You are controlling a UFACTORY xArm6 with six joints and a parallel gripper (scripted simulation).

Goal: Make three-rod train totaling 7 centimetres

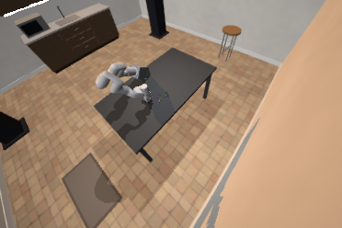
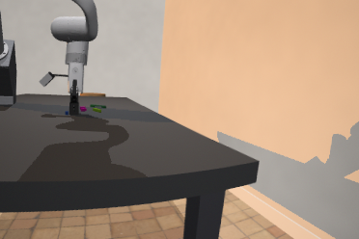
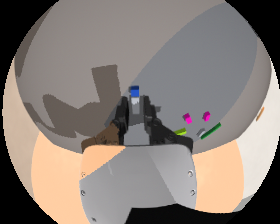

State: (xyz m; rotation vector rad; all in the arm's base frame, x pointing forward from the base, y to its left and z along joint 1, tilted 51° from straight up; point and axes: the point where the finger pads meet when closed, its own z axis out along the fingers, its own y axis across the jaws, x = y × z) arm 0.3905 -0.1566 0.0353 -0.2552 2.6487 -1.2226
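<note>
The blue rod lies 30 mm behind my hand and 20 mm below it. The rest, counted from my hand: pale grey piece (180 mm to the left, 90 mm ahead, 20 mm below); then lime rod (90 mm to the left, 80 mm ahead, 20 mm below); then magenta rod (100 mm to the left, 30 mm ahead, 20 mm below).
</note>
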